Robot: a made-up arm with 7 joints.
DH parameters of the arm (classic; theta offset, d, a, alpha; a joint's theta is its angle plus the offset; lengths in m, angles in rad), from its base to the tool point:
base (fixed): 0 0.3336 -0.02 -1.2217
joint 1: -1.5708 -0.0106 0 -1.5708
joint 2: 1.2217 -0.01 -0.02 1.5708
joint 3: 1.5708 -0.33 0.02 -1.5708
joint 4: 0 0 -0.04 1.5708
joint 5: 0 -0.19 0.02 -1.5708
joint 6: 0 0.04 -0.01 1.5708
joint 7: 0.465 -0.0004 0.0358 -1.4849
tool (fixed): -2.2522 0.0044 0 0
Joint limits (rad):
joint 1: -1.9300..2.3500
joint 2: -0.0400..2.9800
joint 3: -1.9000..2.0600
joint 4: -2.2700..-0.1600
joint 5: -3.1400..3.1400
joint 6: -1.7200..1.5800
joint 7: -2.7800..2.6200
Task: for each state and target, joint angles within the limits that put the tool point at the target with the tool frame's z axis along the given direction. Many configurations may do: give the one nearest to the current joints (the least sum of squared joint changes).
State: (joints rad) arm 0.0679 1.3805 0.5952 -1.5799 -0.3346 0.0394 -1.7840
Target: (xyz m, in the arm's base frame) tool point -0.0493 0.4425 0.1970 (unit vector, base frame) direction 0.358 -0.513 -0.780
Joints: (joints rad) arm 0.6861 1.1860 0.3623 -1.1259 -0.7961 0.2338 -2.2413
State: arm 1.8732 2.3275 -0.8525 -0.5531 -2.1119 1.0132 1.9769
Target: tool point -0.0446 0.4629 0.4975 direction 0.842 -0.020 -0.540
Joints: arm 1.4798 1.9550 -1.0521 -0.1600 -2.3264 0.3568 2.2053
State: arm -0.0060 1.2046 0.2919 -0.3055 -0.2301 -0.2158 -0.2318
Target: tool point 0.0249 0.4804 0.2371 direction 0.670 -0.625 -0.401
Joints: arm 0.1860 1.4872 -0.3206 -0.5341 -1.0612 -0.1392 -1.0933
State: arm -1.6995 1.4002 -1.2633 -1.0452 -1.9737 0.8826 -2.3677
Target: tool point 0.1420 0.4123 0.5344 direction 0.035 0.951 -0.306
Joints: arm -1.7425 1.7481 -1.2783 -0.7015 -2.0145 0.5013 -2.5350
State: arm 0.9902 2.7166 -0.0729 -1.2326 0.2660 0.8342 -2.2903
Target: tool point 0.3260 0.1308 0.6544 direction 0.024 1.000 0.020
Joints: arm 0.7894 2.9800 -0.4442 -0.5410 -0.1938 0.9311 -2.7383
